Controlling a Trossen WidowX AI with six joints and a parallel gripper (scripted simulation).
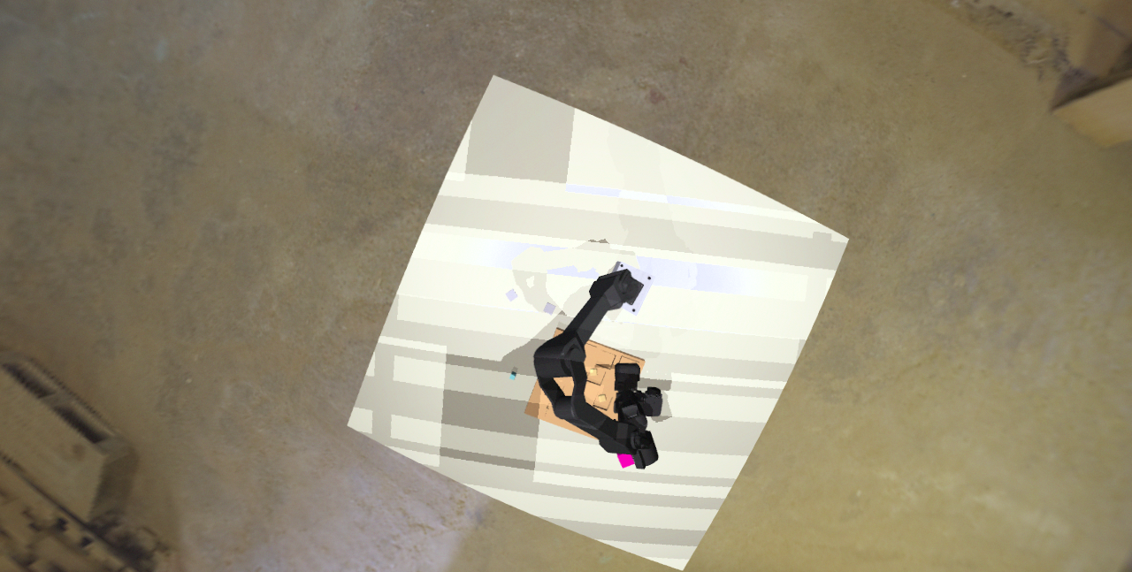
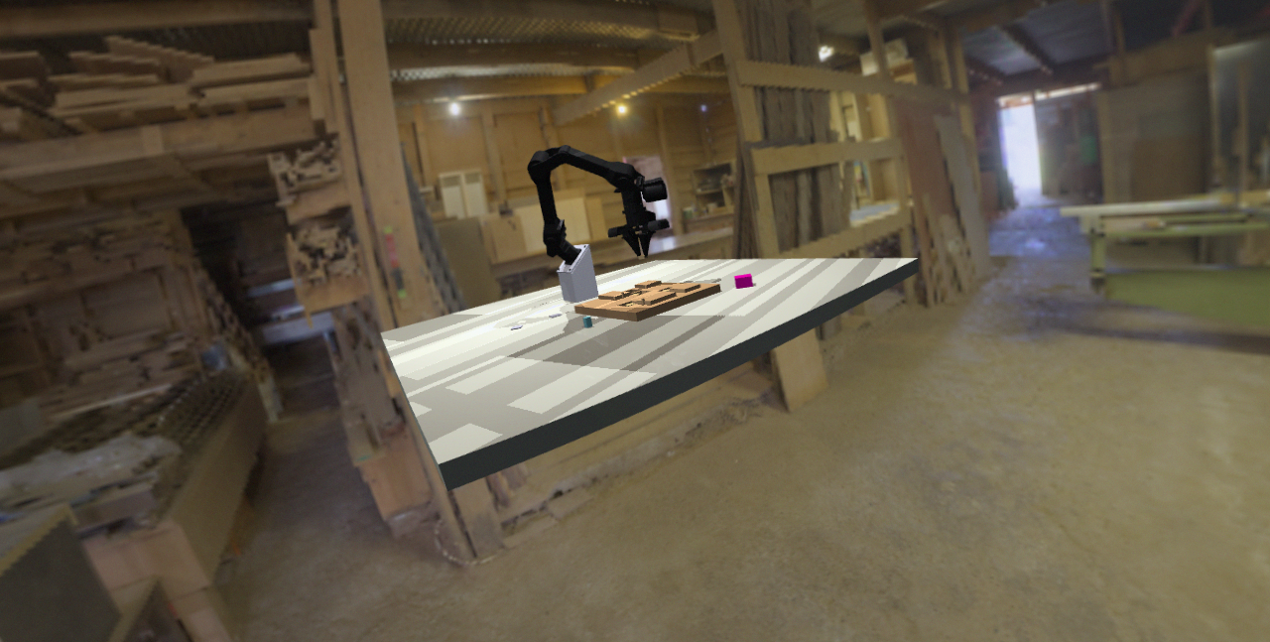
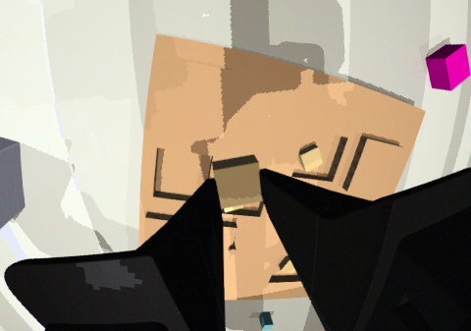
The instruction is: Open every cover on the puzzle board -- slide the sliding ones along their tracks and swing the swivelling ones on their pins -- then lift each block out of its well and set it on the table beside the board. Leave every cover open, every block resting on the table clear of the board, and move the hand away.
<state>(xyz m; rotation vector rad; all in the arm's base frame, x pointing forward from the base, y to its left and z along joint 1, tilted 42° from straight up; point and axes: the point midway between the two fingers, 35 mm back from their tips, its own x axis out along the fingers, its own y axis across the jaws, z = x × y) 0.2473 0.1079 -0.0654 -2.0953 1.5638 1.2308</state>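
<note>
Now: the tan wooden puzzle board 100 mm below my gripper tip, 80 mm ahead of it and 50 mm to the right of it. From my gripper tip the other things lie so: teal block 280 mm to the right, 170 mm ahead, 100 mm below; then magenta block 240 mm ahead, 170 mm to the left, 100 mm below.
</note>
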